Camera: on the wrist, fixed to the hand. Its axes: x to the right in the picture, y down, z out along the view.
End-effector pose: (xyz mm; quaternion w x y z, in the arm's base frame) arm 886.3 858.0 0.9 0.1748 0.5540 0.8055 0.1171
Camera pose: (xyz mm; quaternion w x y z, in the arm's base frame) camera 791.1 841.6 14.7 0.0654 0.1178 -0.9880 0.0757
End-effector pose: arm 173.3 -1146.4 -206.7 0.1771 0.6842 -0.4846 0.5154
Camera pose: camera 214.8 -1076.3 -152.9 0.4237 0.7323 0.2331 0.4795
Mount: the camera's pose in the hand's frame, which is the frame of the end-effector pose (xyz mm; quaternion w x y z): 13.5 -81.7 -51.7 0.7102 0.1923 0.1972 -0.6478
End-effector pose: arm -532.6 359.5 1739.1 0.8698 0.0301 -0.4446 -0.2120
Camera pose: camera -512.9 272.9 1698.5 0.5623 0.5185 -0.1655 -0.6226
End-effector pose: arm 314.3 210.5 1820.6 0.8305 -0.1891 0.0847 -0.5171
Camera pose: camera 235.5 154.6 1806.9 0.2745 0.0725 0.0020 -0.9588
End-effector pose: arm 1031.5 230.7 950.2 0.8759 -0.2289 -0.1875 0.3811
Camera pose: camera 1113.7 178.1 954.1 0.9500 0.0522 -0.0354 -0.3059
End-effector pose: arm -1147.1 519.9 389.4 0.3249 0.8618 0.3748 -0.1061
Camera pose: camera -1199.2 602.3 384.0 0.0776 -0.4527 -0.8682 0.1880
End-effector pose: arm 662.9 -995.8 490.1 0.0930 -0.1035 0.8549 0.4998
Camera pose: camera 669.1 -1081.2 443.3 0.2411 -0.7080 0.6546 0.1099
